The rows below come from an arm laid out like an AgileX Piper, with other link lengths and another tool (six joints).
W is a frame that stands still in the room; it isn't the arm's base.
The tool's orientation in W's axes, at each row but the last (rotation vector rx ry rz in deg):
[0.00, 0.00, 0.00]
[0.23, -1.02, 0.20]
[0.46, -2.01, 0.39]
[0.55, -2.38, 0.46]
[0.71, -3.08, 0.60]
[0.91, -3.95, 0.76]
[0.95, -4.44, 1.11]
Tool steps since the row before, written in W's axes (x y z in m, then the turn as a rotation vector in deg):
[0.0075, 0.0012, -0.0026, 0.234, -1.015, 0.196]
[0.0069, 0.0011, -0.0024, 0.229, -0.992, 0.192]
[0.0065, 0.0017, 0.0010, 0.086, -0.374, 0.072]
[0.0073, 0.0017, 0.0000, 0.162, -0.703, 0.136]
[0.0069, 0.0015, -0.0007, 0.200, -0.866, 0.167]
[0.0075, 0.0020, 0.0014, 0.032, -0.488, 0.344]
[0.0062, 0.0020, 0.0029, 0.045, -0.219, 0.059]
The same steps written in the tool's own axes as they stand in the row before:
[0.0075, 0.0012, -0.0026, 0.234, -1.015, 0.196]
[0.0069, 0.0011, -0.0025, 0.229, -0.992, 0.192]
[0.0065, 0.0017, 0.0008, 0.086, -0.374, 0.072]
[0.0073, 0.0016, -0.0003, 0.162, -0.703, 0.136]
[0.0069, 0.0014, -0.0011, 0.200, -0.866, 0.167]
[0.0076, 0.0019, 0.0008, 0.049, -0.483, 0.349]
[0.0064, 0.0019, 0.0024, 0.045, -0.219, 0.059]

